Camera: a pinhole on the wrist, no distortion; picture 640 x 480 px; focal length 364.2 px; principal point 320.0 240.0 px. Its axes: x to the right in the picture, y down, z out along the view. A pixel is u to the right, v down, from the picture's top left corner.
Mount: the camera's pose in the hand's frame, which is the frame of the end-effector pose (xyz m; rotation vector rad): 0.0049 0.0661 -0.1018 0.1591 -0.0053 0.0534
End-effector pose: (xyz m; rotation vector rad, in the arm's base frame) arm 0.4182 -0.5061 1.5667 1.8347 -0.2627 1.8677
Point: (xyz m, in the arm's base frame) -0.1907 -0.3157 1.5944
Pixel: behind the camera
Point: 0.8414 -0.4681 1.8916
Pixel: 555 117
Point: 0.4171 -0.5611 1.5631
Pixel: 263 246
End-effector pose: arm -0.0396 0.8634 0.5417 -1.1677 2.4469 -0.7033
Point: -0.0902 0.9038 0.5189
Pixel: 305 300
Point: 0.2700 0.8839 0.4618
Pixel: 98 92
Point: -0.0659 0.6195 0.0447
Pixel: 493 357
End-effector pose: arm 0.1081 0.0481 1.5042 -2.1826 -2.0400 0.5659
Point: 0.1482 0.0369 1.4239
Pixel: 327 295
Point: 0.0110 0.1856 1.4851
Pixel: outside the picture
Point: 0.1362 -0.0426 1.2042
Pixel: 295 365
